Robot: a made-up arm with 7 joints. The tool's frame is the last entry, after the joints.
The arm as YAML. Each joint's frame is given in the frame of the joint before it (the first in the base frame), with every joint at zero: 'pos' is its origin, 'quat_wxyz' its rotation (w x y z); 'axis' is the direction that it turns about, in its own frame. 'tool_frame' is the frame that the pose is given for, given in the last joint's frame.
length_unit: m
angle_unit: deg
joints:
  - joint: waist
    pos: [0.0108, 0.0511, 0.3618]
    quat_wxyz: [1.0, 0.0, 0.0, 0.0]
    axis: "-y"
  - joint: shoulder
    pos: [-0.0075, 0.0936, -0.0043]
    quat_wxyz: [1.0, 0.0, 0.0, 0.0]
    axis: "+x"
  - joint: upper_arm
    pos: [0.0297, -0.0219, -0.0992]
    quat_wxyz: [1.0, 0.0, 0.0, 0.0]
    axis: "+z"
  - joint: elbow
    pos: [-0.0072, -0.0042, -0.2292]
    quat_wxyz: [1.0, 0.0, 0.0, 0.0]
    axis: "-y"
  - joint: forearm
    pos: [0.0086, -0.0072, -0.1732]
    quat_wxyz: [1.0, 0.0, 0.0, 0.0]
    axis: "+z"
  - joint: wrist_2
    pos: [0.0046, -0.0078, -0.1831]
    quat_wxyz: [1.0, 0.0, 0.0, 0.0]
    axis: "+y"
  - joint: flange
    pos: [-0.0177, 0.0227, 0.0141]
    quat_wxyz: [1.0, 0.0, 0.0, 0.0]
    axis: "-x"
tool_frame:
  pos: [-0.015, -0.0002, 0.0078]
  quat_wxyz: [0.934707, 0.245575, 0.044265, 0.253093]
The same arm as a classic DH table. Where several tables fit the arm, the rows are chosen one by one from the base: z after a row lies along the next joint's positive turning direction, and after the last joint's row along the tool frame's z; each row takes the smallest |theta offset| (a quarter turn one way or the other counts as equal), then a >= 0, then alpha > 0; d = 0 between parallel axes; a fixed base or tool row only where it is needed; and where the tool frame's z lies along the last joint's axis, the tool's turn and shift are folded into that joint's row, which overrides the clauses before.
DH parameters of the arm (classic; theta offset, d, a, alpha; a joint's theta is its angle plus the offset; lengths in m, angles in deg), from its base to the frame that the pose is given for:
base (fixed): 0 0.3618 0.0108 90
waist: -90 -0.1447 0.0043 -90
shoulder: -90 0.0222 0.0219 90
upper_arm: -90 -0.3284 0.0072 -90
elbow: 0 0.0114 -0.0086 90
forearm: 0 -0.3563 -0.0046 90
wrist_2: 90 0.0149 0.0141 90
flange: 63.49 0.0342 0.0033 101.95
tool (fixed): -62.52 0.0072 0 0

